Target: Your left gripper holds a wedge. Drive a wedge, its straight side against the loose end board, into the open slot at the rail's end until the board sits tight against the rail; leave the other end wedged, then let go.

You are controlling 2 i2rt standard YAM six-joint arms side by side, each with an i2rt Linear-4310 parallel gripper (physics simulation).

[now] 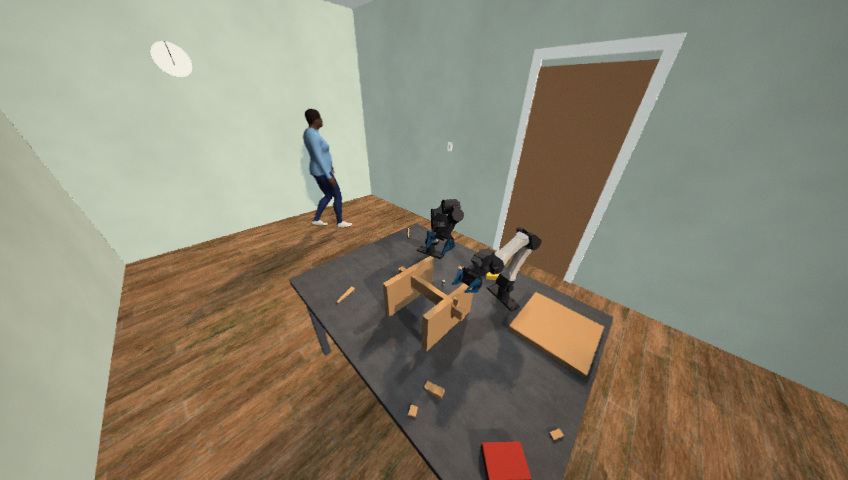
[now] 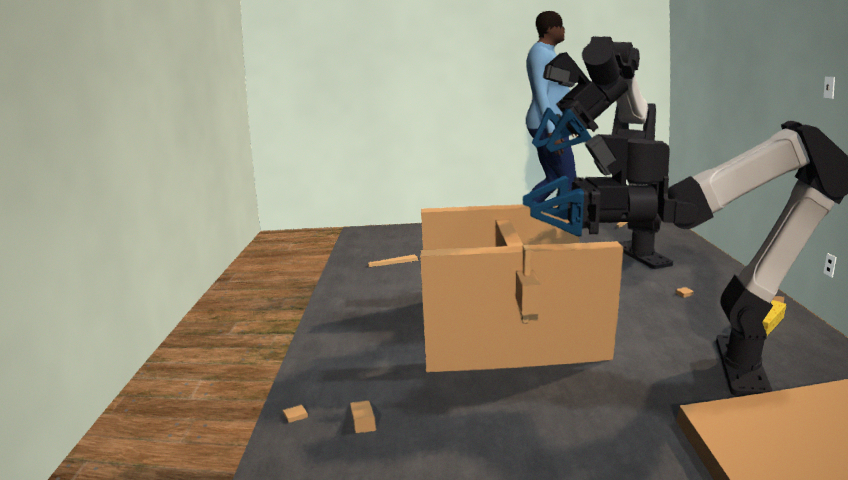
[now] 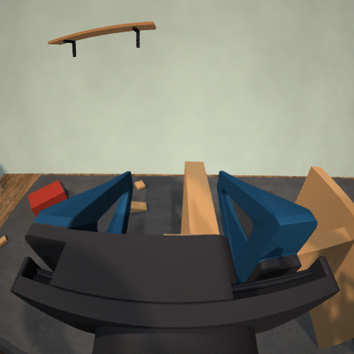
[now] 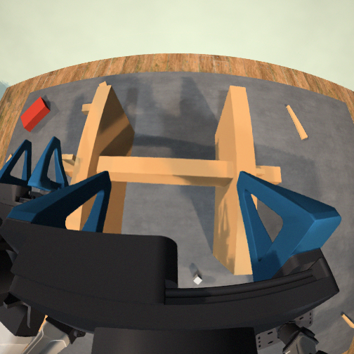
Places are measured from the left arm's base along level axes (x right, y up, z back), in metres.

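Where they show: left gripper, fingertip midpoint: (image 1: 458, 288) (image 2: 526, 205); right gripper, fingertip midpoint: (image 1: 434, 251) (image 2: 540, 147); left arm's base, origin of the base link: (image 1: 502, 296) (image 2: 741, 365); right arm's base, origin of the base link: (image 1: 430, 252) (image 2: 642, 255).
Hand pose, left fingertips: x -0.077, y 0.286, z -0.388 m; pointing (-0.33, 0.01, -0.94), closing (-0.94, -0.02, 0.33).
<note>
Things, the pixels of their top centre, and the offset from my left fingertips.
- loose end board, middle of its top: (image 2: 523, 248) (image 1: 451, 297) dx +0.031, dy -0.078, dz -0.009 m
- rail, middle of its top: (image 2: 511, 236) (image 1: 428, 285) dx +0.160, dy -0.100, dz -0.054 m
- wooden wedge, middle of its top: (image 2: 527, 247) (image 1: 456, 298) dx +0.004, dy -0.067, dz +0.001 m
- thin wooden strip, middle of its top: (image 2: 393, 260) (image 1: 346, 294) dx +0.462, dy -0.277, dz -0.421 m
- red block, middle of its top: (image 1: 505, 459) dx -0.472, dy -0.249, dz -0.113 m
- large wooden panel, middle of its top: (image 2: 836, 458) (image 1: 556, 326) dx -0.210, dy -0.257, dz +0.465 m
The loose end board (image 1: 437, 325) (image 2: 464, 309) (image 3: 199, 200) (image 4: 92, 135) stands upright on the rail (image 1: 427, 288) (image 4: 165, 169). A wooden wedge (image 1: 455, 302) (image 2: 527, 259) stands upright at the rail's end, beside the board's outer face; its lower part is hidden in the slot. Whether the board is tight cannot be told. My left gripper (image 1: 461, 284) (image 2: 528, 203) (image 3: 174, 178) (image 4: 41, 139) is open, above and apart from the wedge. The other end board (image 1: 395, 294) (image 4: 235, 125) is at the rail's far end. My right gripper (image 1: 437, 252) (image 2: 544, 145) (image 4: 173, 177) is open and empty, high above the table.
A thin wooden strip (image 1: 345, 295) (image 2: 392, 261) (image 4: 297, 122) lies beyond the far board. Small blocks (image 1: 434, 389) (image 2: 363, 416) and a red block (image 1: 505, 460) (image 4: 35, 114) lie on the table. A large wooden panel (image 1: 558, 333) (image 2: 773, 428) lies near the left arm's base.
</note>
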